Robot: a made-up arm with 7 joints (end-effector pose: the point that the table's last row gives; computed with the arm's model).
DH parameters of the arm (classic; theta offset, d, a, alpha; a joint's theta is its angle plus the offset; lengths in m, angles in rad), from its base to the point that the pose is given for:
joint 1: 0 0.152 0.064 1.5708
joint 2: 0 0.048 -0.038 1.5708
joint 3: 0.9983 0 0.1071 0
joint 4: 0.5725 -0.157 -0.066 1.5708
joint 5: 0 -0.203 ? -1.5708
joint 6: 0 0.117 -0.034 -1.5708
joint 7: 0 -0.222 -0.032 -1.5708
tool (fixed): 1.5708 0.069 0 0
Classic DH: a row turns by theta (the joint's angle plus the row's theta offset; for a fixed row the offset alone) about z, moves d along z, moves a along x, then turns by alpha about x.
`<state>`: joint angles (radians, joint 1 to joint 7).
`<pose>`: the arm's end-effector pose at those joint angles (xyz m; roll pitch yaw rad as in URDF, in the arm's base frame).
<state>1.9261 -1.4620 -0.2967 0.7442 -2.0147 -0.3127 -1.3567</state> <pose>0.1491 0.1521 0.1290 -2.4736 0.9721 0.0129</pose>
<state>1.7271 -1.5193 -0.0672 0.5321 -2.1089 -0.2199 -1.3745</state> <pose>0.1908 0.1528 0.1463 -2.5076 0.9805 -0.1067</pose>
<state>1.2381 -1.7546 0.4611 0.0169 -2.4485 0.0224 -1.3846</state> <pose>0.2754 0.1316 0.1628 -3.0060 1.0825 -0.6573</pose>
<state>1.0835 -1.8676 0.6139 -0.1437 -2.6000 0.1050 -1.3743</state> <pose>0.2939 0.1213 0.1490 2.8818 1.1256 -1.0222</pose>
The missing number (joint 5, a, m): -0.138
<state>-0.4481 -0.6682 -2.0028 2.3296 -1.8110 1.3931 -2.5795</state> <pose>0.0995 -0.0028 0.4849 0.5138 -0.6436 -0.2403</pose>
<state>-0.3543 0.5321 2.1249 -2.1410 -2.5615 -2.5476 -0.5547</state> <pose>-0.4820 -0.0512 -0.0726 -2.7264 0.7490 -2.7786</pose>
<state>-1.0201 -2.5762 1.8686 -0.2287 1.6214 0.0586 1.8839</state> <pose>0.0054 -0.2310 -0.2118 -2.8377 -0.0848 -2.5664</pose>
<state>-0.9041 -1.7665 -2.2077 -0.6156 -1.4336 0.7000 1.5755</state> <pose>0.1820 -0.0199 0.1485 -0.3467 -0.5961 -0.5031</pose>
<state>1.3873 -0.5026 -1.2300 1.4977 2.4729 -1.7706 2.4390</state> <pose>0.0451 0.0922 0.7264 0.2088 -0.8077 -0.2607</pose>
